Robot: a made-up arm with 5 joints. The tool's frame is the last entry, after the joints. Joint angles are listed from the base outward. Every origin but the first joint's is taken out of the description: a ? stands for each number. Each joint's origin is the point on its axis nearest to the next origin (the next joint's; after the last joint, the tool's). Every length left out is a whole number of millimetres.
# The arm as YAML. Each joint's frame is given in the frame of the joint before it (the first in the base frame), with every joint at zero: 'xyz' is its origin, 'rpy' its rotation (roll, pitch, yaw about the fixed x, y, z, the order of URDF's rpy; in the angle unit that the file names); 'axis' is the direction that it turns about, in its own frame. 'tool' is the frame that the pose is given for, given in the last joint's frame.
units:
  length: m
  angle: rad
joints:
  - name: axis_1
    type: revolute
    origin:
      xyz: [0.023, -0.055, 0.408]
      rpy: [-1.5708, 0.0, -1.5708]
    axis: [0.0, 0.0, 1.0]
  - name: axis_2
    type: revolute
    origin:
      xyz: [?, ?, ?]
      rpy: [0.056, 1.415, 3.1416]
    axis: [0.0, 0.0, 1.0]
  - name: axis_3
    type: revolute
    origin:
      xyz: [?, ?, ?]
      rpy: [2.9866, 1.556, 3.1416]
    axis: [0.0, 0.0, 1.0]
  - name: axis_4
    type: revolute
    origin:
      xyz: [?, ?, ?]
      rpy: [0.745, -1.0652, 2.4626]
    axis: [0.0, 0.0, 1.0]
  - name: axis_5
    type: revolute
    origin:
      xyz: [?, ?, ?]
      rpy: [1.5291, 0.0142, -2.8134]
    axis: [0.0, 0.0, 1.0]
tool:
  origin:
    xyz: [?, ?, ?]
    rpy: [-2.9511, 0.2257, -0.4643]
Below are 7 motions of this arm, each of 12 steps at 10 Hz.
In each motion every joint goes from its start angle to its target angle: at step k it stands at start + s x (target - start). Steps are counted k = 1, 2, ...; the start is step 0. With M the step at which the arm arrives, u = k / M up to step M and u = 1 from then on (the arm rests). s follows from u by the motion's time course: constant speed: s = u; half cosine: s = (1 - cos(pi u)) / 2; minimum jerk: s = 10 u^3 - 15 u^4 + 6 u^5.
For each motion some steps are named. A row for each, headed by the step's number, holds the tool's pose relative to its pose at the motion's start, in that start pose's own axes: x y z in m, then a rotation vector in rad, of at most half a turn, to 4 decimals.
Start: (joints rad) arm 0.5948 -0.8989 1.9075 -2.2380 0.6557
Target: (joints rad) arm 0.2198 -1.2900 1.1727 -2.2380 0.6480
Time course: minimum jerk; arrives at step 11
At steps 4, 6, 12:
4: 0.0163 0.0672 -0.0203 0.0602 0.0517 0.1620
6: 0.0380 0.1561 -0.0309 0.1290 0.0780 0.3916
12: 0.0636 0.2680 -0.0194 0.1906 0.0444 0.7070

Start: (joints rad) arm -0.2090 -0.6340 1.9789 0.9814 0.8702
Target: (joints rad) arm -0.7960 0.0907 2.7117 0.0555 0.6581
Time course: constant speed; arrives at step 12
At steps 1, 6, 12:
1: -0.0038 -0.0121 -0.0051 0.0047 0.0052 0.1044
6: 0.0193 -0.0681 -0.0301 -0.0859 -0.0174 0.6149
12: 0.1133 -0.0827 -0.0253 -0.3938 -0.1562 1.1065

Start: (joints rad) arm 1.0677 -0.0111 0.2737 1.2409 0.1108
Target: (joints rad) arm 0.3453 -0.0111 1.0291 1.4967 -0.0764
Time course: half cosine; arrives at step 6
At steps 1, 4, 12:
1: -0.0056 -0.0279 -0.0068 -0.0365 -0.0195 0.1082
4: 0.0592 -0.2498 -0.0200 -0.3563 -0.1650 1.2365
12: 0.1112 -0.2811 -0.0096 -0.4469 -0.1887 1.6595

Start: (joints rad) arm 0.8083 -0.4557 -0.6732 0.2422 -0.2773
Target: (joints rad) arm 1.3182 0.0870 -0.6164 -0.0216 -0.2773
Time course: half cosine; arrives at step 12
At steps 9, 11, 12:
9: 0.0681 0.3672 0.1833 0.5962 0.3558 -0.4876
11: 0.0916 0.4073 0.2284 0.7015 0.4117 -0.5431
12: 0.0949 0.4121 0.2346 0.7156 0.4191 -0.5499

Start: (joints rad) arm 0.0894 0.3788 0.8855 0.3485 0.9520
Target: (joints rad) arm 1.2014 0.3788 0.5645 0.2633 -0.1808
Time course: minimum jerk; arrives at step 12
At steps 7, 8, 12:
7: -0.0603 0.0585 0.2038 1.0558 0.3177 0.4719
8: -0.0601 0.0523 0.2493 1.3021 0.3005 0.5644
12: -0.0527 0.0315 0.3148 1.6846 0.2067 0.6891

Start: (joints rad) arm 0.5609 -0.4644 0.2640 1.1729 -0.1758
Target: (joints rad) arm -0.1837 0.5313 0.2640 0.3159 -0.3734
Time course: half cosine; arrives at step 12
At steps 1, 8, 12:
1: -0.0063 -0.0028 0.0030 0.0191 0.0190 0.0151
8: -0.1341 -0.2378 0.1890 0.5643 1.0906 0.5815
12: -0.0843 -0.3205 0.2580 0.6167 1.5494 0.6618

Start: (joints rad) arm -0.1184 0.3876 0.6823 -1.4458 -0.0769
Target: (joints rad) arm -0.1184 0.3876 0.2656 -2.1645 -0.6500
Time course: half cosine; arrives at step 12
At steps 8, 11, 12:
8: -0.0458 0.0229 0.0367 0.5658 0.6092 0.5174
11: -0.0496 0.0205 0.0543 0.7619 0.7881 0.6574
12: -0.0497 0.0202 0.0556 0.7766 0.8010 0.6670

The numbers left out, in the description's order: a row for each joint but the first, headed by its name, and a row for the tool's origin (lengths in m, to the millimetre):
axis_2: -0.192 0.189 0.0
axis_3: 0.234 -0.049 0.0
axis_4: 0.124 -0.123 0.0
axis_5: -0.089 0.135 0.0
tool: -0.069 -0.019 0.0

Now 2 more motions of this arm.
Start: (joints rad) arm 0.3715 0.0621 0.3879 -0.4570 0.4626
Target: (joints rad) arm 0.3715 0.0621 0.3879 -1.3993 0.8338
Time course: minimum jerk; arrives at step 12
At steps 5, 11, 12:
5: -0.0405 0.0105 0.0185 -0.0409 0.2999 -0.1673
11: -0.0944 0.0309 0.0778 -0.2217 0.8613 -0.4306
12: -0.0947 0.0310 0.0783 -0.2236 0.8656 -0.4323

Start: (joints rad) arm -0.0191 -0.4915 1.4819 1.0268 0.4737
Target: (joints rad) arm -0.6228 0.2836 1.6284 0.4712 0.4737
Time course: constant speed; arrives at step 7
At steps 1, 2, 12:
1: -0.0193 -0.0134 -0.0093 0.0579 0.0328 0.1115
2: -0.0351 -0.0296 -0.0197 0.1044 0.0721 0.2307
12: -0.0453 -0.1306 -0.0777 0.1518 0.3463 0.8959

